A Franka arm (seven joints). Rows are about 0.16 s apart.
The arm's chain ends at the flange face. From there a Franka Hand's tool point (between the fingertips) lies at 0.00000 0.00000 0.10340 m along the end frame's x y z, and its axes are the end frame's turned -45 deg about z.
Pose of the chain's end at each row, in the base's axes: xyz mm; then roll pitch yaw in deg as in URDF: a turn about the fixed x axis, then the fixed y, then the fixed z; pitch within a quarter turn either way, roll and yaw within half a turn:
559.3, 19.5, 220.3, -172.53, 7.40, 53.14
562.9, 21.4, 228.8, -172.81, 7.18, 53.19
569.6, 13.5, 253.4, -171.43, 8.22, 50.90
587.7, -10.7, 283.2, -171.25, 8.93, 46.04
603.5, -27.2, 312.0, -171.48, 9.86, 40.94
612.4, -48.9, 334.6, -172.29, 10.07, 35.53
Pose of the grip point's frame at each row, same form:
540.6, 17.0, 118.6, -169.50, -0.01, 97.66
544.9, 18.9, 127.0, -169.85, 0.03, 97.74
548.4, 11.9, 152.2, -168.15, -0.18, 95.26
565.4, -11.2, 182.2, -167.52, 0.20, 90.38
580.2, -27.1, 211.3, -167.04, 1.02, 85.32
589.8, -48.0, 233.7, -167.46, 1.73, 80.04

